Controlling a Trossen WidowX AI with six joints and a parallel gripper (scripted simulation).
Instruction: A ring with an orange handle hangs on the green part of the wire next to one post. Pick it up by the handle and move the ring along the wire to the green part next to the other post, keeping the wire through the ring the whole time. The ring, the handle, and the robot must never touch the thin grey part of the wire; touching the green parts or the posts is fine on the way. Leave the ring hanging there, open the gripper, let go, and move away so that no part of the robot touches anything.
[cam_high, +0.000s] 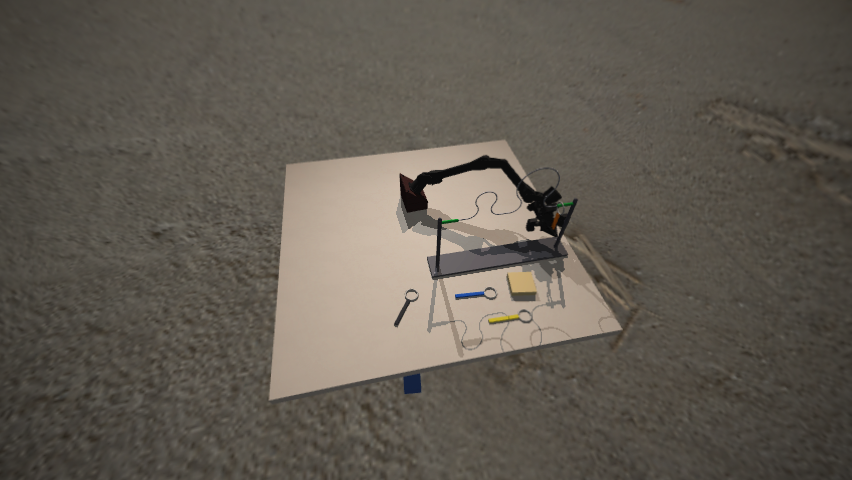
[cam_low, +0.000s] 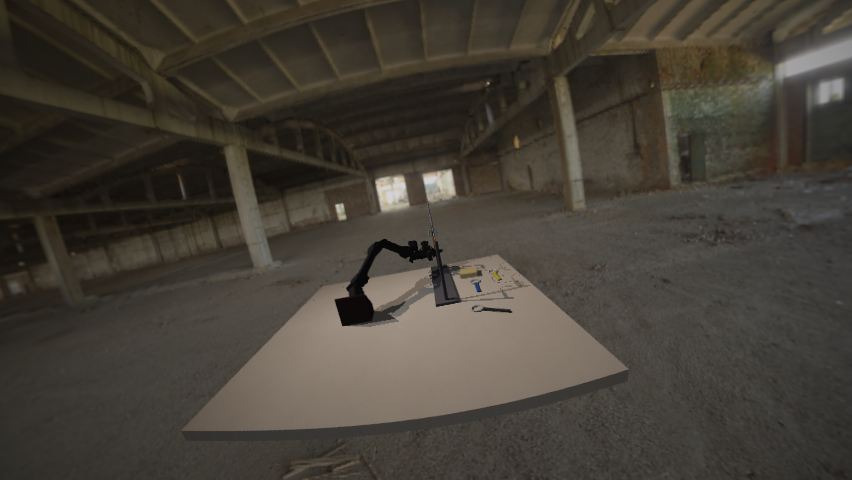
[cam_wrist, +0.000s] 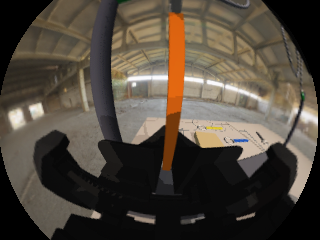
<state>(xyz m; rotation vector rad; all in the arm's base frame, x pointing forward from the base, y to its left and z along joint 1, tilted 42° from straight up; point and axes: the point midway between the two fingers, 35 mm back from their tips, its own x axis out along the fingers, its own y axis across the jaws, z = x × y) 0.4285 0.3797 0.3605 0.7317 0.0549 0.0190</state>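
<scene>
The orange-handled ring lies 80 mm above my gripper tip and 40 mm behind it. From my gripper tip the other things lie so: tan block: 180 mm to the right, 120 mm below, 120 mm ahead; then blue-handled ring: 360 mm to the right, 130 mm below, 130 mm ahead; then yellow-handled ring: 260 mm to the right, 260 mm ahead, 130 mm below.
</scene>
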